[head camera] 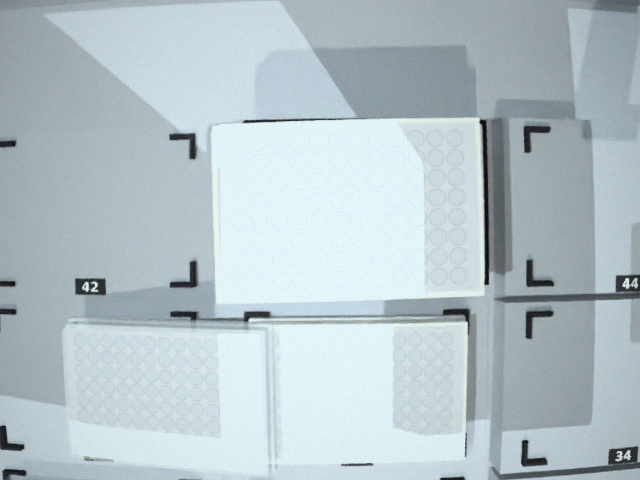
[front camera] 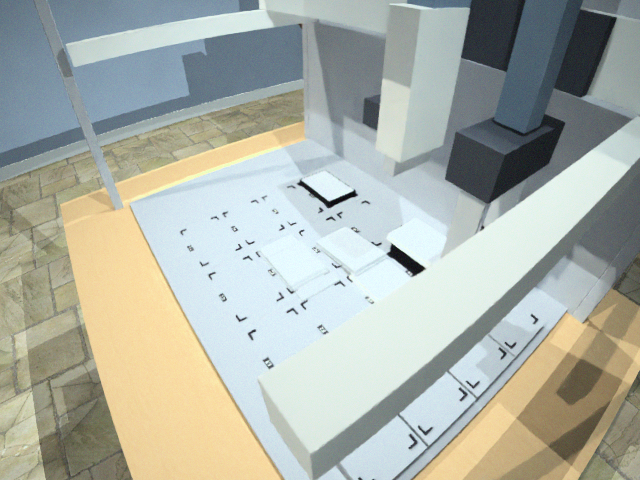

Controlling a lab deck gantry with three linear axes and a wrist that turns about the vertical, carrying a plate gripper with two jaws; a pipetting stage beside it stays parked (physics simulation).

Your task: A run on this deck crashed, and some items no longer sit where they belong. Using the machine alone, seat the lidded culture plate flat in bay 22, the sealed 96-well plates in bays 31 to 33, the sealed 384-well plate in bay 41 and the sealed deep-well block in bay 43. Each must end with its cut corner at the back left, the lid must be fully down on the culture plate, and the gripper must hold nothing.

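Pixels of known places: robot's base, link origin: (front camera: 181, 232).
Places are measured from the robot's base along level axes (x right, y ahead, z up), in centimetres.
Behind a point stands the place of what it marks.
The deep-well block (front camera: 416, 240) @(y 37.0, x -34.7, z 5.6 cm) (head camera: 320, 211) @(y 37.0, x -35.9, z 5.6 cm), with circular wells and black sides, stands between bays 42 and 44. The black-sided 384-well plate (front camera: 328, 186) @(y 7.2, x -36.2, z 1.4 cm) lies at bay 41. A 96-well plate (front camera: 351, 249) @(y 28.8, x -25.4, z 2.2 cm) (head camera: 147, 384) @(y 27.2, x -26.5, z 2.1 cm) lies right of bay 32's middle, its right edge over or against another 96-well plate (front camera: 383, 279) @(y 37.9, x -25.5, z 1.4 cm) (head camera: 361, 392) @(y 39.3, x -25.9, z 1.4 cm) at bay 33. A further plate (front camera: 293, 260) @(y 24.2, x -14.6, z 2.0 cm) lies nearer the front, partly covering a clear-edged item (front camera: 323, 284) @(y 32.2, x -15.9, z 1.4 cm), probably the culture plate. My gripper (front camera: 467, 224) is above the right rear; the beam hides its tips, and its opening is unclear.
A thick pale beam (front camera: 444, 304) @(y 62.3, x 1.4, z 40.0 cm) crosses the front view and hides part of the deck. The parked pipetting stage (front camera: 418, 93) hangs behind the plates. Raised bay pads (front camera: 439, 400) @(y 60.2, x -15.7, z 1.4 cm) (head camera: 553, 361) @(y 50.7, x -27.3, z 1.5 cm) with black corner marks stand at the right.
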